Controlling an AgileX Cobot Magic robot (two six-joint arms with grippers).
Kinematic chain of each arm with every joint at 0, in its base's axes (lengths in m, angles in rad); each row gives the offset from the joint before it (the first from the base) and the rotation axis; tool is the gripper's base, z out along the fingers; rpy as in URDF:
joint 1: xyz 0 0 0.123 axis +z
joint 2: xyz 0 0 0 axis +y
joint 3: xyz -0.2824 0 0.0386 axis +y
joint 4: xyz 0.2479 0 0.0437 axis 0.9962 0 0.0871
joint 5: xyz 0 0 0 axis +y
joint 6: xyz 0.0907 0 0.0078 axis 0.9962 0 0.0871
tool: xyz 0 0 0 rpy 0 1.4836 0
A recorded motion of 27 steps. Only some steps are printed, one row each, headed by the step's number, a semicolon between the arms.
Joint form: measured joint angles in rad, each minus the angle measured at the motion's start. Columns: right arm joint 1, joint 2, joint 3, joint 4, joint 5, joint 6; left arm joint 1, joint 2, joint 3, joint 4, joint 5, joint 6.
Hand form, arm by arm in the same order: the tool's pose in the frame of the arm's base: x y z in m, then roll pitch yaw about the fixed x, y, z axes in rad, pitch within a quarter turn. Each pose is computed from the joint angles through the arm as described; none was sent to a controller.
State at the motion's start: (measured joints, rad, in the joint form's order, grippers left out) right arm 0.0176 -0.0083 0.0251 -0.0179 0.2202 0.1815; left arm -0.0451 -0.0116 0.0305 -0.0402 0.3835 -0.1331
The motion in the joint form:
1: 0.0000 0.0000 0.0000 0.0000 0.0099 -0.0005; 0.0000 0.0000 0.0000 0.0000 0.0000 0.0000
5: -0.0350 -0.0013 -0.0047 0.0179 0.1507 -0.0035; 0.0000 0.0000 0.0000 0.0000 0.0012 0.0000
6: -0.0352 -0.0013 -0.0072 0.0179 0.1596 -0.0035; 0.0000 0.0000 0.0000 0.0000 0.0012 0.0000
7: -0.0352 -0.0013 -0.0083 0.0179 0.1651 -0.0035; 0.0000 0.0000 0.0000 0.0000 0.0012 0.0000
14: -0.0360 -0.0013 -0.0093 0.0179 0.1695 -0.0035; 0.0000 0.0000 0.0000 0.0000 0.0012 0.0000
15: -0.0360 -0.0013 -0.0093 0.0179 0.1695 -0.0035; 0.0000 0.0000 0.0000 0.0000 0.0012 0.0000
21: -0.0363 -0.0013 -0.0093 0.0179 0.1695 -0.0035; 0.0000 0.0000 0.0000 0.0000 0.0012 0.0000
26: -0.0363 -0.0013 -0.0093 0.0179 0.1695 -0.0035; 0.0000 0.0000 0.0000 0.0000 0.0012 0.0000
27: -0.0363 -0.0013 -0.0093 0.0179 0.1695 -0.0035; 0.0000 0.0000 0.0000 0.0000 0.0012 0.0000
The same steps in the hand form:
1: 0.0557 0.0006 0.1842 2.3526 1.3432 2.3530; 0.0522 -0.0037 0.1690 -2.6500 1.2118 -2.6831
5: 0.0527 -0.0009 0.1734 2.6132 1.2280 2.5693; 0.0522 -0.0037 0.1689 -2.6517 1.2108 -2.6847
6: 0.0524 -0.0009 0.1734 2.6231 1.2226 2.5784; 0.0522 -0.0037 0.1689 -2.6517 1.2108 -2.6847
7: 0.0522 -0.0009 0.1733 2.6297 1.2188 2.5847; 0.0522 -0.0037 0.1689 -2.6517 1.2108 -2.6847
14: 0.0521 -0.0010 0.1733 2.6347 1.2159 2.5886; 0.0522 -0.0037 0.1689 -2.6517 1.2108 -2.6847
15: 0.0521 -0.0010 0.1733 2.6347 1.2159 2.5886; 0.0522 -0.0037 0.1689 -2.6517 1.2108 -2.6847
21: 0.0521 -0.0010 0.1733 2.6347 1.2159 2.5883; 0.0522 -0.0037 0.1689 -2.6517 1.2108 -2.6847
26: 0.0521 -0.0010 0.1733 2.6347 1.2159 2.5883; 0.0522 -0.0037 0.1689 -2.6517 1.2108 -2.6847
27: 0.0521 -0.0010 0.1733 2.6347 1.2159 2.5883; 0.0522 -0.0037 0.1689 -2.6517 1.2108 -2.6847

